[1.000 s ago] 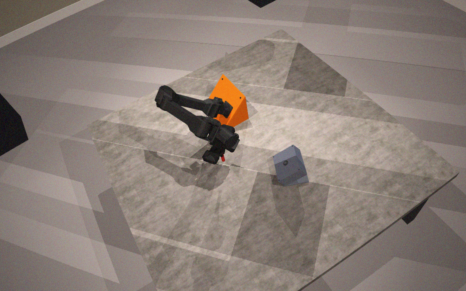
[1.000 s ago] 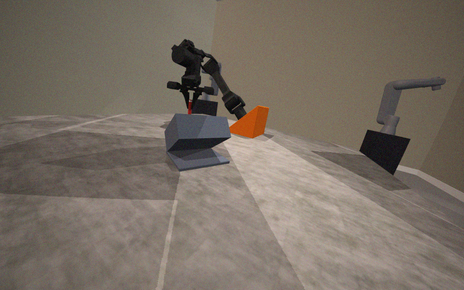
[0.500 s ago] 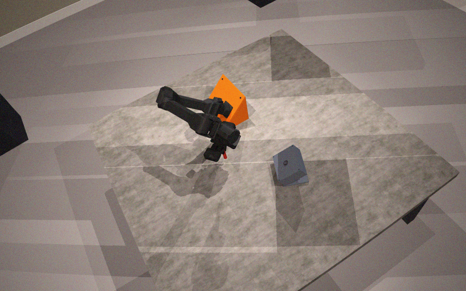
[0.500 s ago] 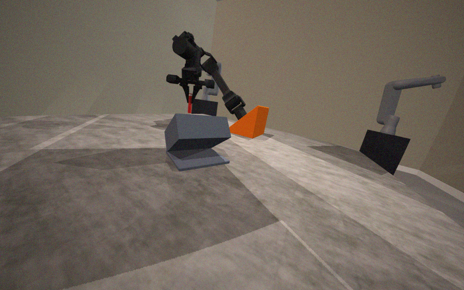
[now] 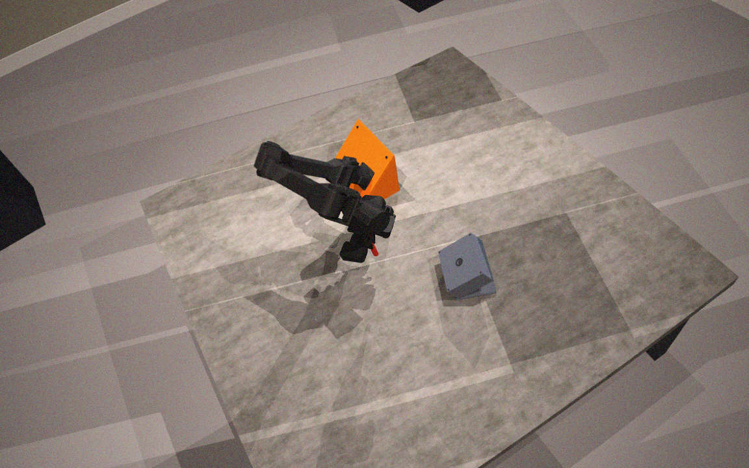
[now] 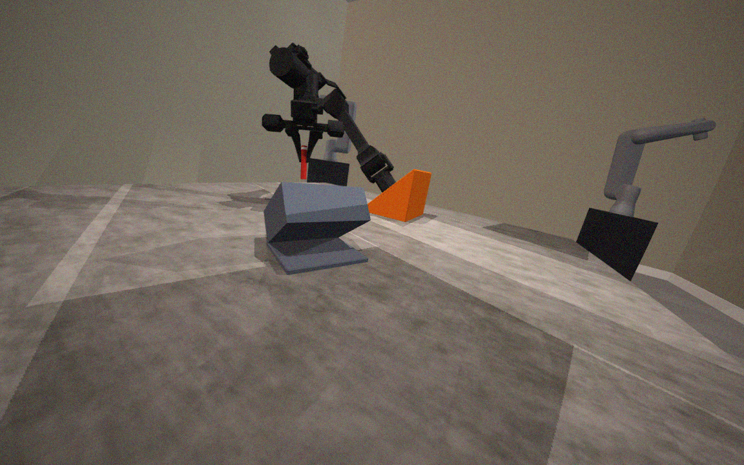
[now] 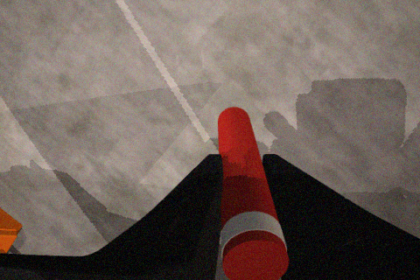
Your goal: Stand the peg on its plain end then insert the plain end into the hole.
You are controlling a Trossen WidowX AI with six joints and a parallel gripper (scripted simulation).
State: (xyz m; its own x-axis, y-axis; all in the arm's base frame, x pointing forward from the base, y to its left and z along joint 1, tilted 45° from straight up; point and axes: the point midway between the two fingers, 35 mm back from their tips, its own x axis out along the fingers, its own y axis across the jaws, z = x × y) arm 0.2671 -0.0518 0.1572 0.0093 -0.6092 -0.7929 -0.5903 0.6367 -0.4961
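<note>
My gripper tip is now 160 mm short of the sloped panel, 180 mm to the right of it and 70 mm above it. The rest, counted from my gripper tip: red peg (20 mm above).
</note>
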